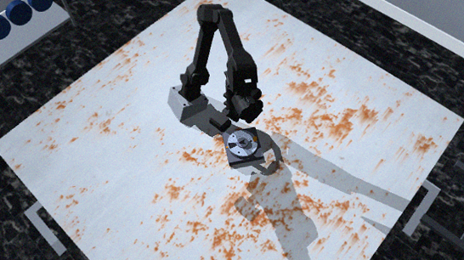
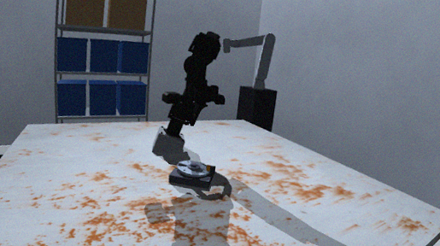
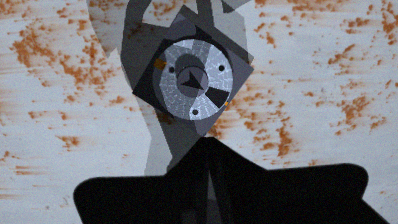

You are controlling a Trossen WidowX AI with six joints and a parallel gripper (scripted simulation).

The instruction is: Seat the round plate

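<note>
Now: hand 17 cm above the raised central hub, 2 cm short of it and 1 cm to the right of it. From my hand the other things lie so: dark square base (19 cm below, 2 cm ahead, 1 cm to the left).
</note>
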